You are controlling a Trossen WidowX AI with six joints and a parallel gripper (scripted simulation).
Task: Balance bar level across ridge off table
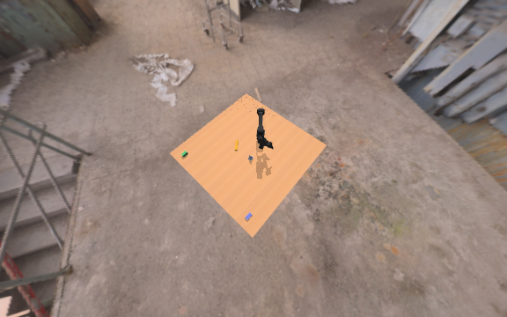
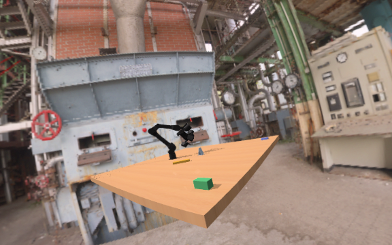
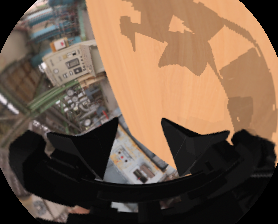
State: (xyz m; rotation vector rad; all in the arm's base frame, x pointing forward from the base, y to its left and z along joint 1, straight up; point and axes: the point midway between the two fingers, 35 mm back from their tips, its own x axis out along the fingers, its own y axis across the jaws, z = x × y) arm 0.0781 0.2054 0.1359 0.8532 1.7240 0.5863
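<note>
My gripper tip is 19 cm short of the yellow bar, 37 cm to the left of it and 11 cm above it. Also, from my gripper tip: small blue block 67 cm ahead, 27 cm to the left, 11 cm below; then green block 67 cm ahead, 73 cm to the right, 10 cm below.
</note>
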